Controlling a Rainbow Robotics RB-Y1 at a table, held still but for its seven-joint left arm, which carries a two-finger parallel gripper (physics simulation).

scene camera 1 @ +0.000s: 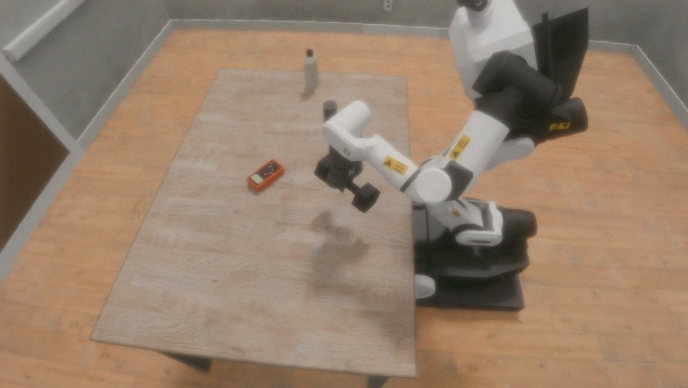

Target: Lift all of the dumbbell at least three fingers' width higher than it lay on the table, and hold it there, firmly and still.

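The black dumbbell point(366, 198) is held in the air above the right part of the wooden table point(210, 280). One blocky head points toward the lower right, and the other shows at the left of the gripper. Its shadow lies on the table well apart from it, lower in the view. My gripper point(342, 184) points down and is shut on the dumbbell around the handle, between the two heads. The fingertips are dark against the dark handle, so their exact contact is hard to see.
An orange multimeter point(265, 176) lies on the table to the left of the gripper. A grey bottle point(311, 73) with a dark cap stands near the table's far edge. The robot's base stands beside the table's right edge.
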